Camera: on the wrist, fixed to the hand. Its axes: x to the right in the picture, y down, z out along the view.
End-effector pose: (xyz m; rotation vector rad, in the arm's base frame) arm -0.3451 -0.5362 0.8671 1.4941 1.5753 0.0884
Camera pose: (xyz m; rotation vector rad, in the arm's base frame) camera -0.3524 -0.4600 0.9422 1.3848 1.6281 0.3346
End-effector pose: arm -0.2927 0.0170 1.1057 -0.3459 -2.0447 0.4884
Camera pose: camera -0.2240 0.0955 1.1307 -0.4812 -1.9524 0.2846
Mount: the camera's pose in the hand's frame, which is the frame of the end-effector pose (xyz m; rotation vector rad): 0.0192 0.0602 -0.0867 -0.1733 0.1415 0.0099
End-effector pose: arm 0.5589 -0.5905 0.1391 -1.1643 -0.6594 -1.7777
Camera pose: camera 0.5709 -0.6950 0.1182 -1.1405 -0.4223 -1.9187
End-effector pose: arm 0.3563 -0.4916 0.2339 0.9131 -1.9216 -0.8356
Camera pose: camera 0.4079 -0.4946 0.3279 0.8345 -1.7025 -0.8925
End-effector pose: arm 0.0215 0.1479 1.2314 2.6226 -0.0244 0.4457
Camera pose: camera 0.0073 0.1355 1.3370 2.4168 -0.0285 0.6039
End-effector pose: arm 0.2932 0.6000 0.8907 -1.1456 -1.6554 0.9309
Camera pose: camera 0.3886 0.6436 0.8682 -1.3063 -1.6400 0.7057
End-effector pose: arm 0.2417 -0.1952 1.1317 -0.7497 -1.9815 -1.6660
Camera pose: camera 0.2659 -0.2706 1.2041 -0.6798 -1.7516 -1.8488
